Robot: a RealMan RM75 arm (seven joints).
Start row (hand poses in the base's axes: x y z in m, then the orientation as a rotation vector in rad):
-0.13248, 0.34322, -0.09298, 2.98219, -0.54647, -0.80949
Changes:
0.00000, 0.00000, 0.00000, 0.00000, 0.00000, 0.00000
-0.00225, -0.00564, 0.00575, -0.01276, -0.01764, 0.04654
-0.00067, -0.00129, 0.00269, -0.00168, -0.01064, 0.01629
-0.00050, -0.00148, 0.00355, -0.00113, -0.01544, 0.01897
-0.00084, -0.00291, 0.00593, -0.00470, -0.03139, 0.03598
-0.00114, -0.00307, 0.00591, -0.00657, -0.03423, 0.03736
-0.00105, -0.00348, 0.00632, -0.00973, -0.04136, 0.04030
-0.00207, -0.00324, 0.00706, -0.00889, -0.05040, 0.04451
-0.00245, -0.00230, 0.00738, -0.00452, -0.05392, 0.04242
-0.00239, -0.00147, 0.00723, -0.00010, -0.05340, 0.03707
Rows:
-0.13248, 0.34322, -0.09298, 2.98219, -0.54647, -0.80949
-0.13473, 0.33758, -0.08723, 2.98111, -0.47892, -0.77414
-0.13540, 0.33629, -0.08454, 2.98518, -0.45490, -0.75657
-0.13590, 0.33481, -0.08099, 2.99186, -0.42686, -0.73200
-0.13674, 0.33190, -0.07506, 3.00189, -0.37440, -0.68109
-0.13788, 0.32883, -0.06915, 3.00957, -0.32048, -0.62505
-0.13893, 0.32535, -0.06283, 3.01481, -0.26329, -0.55710
-0.14100, 0.32211, -0.05577, 3.02096, -0.20026, -0.47562
-0.14345, 0.31981, -0.04839, 3.02903, -0.14001, -0.39006
-0.14584, 0.31834, -0.04116, 3.03826, -0.08720, -0.30638

